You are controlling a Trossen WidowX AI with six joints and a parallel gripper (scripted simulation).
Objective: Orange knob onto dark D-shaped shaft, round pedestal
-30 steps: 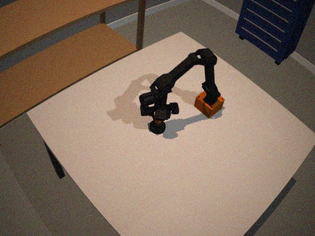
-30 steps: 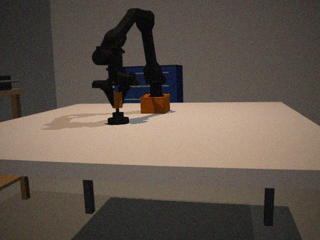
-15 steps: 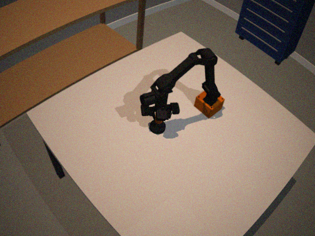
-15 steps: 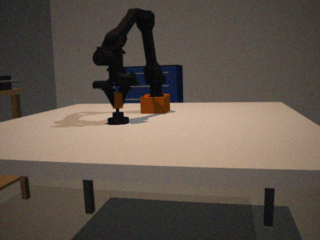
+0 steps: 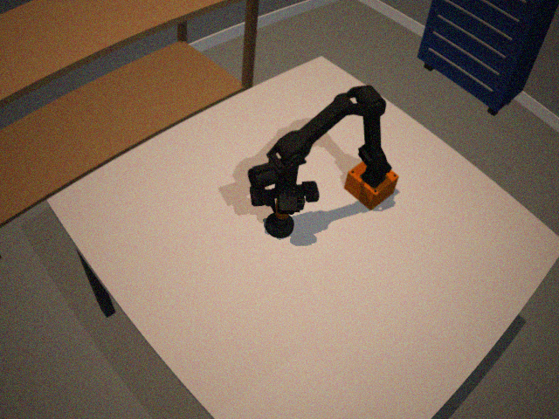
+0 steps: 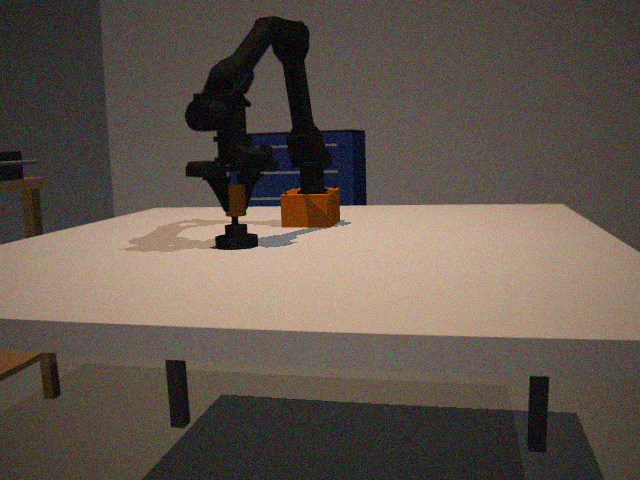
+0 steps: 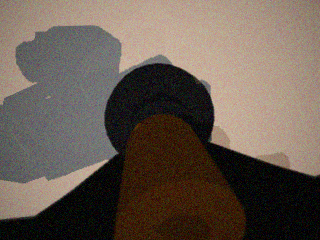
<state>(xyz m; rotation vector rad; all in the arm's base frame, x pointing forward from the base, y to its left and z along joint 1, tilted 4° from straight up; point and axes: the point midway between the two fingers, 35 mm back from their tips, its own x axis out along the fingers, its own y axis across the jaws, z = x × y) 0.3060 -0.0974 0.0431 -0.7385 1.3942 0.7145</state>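
Now: the dark round pedestal 40 mm below my gripper tip. Also, from my gripper tip: orange knob: 20 mm above.
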